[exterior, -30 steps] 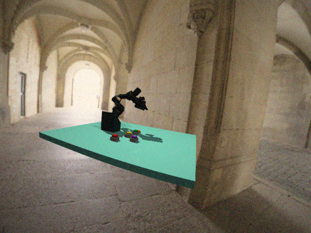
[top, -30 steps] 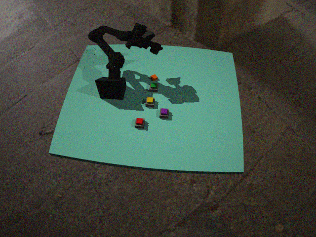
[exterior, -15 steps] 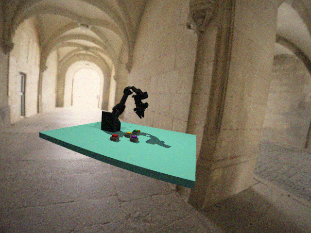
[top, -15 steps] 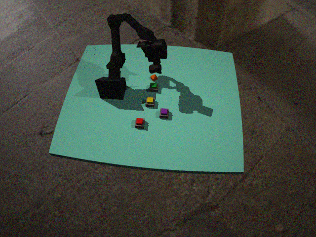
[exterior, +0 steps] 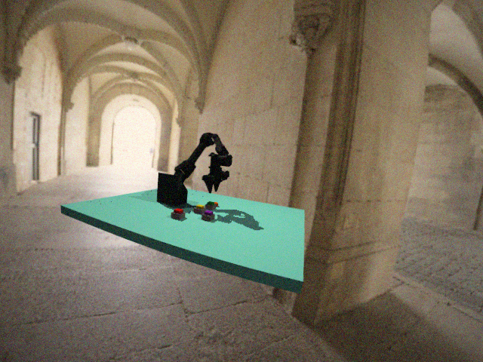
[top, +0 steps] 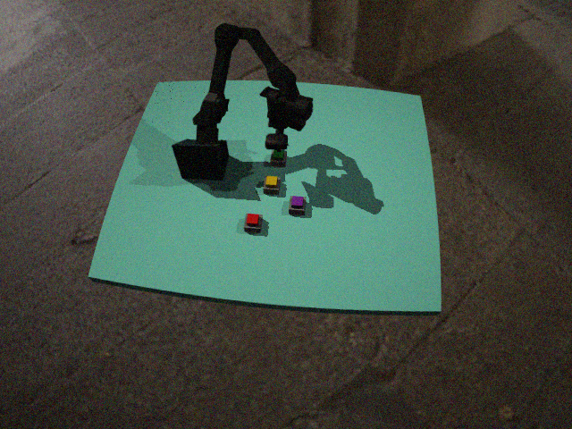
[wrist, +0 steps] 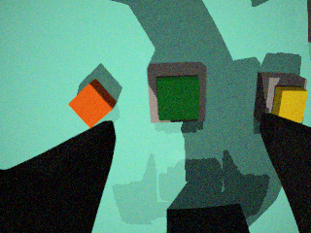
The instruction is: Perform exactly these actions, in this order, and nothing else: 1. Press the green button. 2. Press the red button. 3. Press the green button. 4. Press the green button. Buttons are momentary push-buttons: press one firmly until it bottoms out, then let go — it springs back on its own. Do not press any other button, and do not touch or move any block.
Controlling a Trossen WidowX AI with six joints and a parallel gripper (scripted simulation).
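Now: gripper tip 10 mm past the green button and 70 mm above it. The rest, counted from my gripper tip: yellow button: 30 mm behind, 100 mm to the right, 70 mm below; then orange block: 10 mm behind, 80 mm to the left, 90 mm below; then purple button: 40 mm ahead, 180 mm to the right, 70 mm below.
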